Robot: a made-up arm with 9 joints. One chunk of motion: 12 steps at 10 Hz.
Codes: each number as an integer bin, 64 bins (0 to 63) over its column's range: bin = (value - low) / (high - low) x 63, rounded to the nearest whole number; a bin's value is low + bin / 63 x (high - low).
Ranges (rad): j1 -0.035..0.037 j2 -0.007..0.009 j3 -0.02..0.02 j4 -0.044..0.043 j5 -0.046..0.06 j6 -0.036..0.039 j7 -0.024..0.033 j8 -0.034..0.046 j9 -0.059..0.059
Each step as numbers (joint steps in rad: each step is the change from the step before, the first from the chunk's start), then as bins.
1 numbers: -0.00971 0.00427 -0.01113 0.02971 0.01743 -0.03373 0.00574 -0.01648 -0.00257
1 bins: 22 44 14 53 38 2 33 14 30
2 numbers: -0.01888 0.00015 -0.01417 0.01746 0.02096 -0.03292 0.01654 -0.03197 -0.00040
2 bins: 14 28 9 45 40 3 45 2 31
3 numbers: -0.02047 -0.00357 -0.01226 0.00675 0.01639 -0.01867 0.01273 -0.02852 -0.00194
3 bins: 13 14 12 37 37 15 41 4 30
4 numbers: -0.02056 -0.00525 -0.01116 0.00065 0.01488 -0.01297 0.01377 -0.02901 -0.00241
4 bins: 13 7 14 32 36 19 42 4 30
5 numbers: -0.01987 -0.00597 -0.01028 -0.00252 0.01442 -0.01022 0.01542 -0.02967 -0.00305
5 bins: 13 4 15 30 36 22 44 3 30
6 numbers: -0.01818 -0.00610 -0.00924 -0.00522 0.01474 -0.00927 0.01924 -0.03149 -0.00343
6 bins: 15 4 17 28 36 22 48 2 30
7 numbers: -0.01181 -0.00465 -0.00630 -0.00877 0.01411 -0.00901 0.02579 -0.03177 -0.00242
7 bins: 20 9 22 26 36 23 55 2 30
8 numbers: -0.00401 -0.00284 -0.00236 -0.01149 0.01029 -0.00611 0.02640 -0.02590 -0.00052
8 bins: 27 16 28 24 33 25 56 6 31
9 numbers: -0.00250 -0.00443 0.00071 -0.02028 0.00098 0.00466 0.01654 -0.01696 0.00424
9 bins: 28 10 33 17 28 34 45 13 34
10 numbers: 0.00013 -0.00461 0.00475 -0.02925 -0.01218 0.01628 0.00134 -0.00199 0.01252
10 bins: 31 9 39 11 20 44 28 25 38
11 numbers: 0.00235 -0.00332 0.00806 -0.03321 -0.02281 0.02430 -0.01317 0.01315 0.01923
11 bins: 33 14 44 8 14 51 12 37 42
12 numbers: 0.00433 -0.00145 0.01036 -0.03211 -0.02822 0.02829 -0.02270 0.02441 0.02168
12 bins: 34 22 48 9 11 54 1 46 43
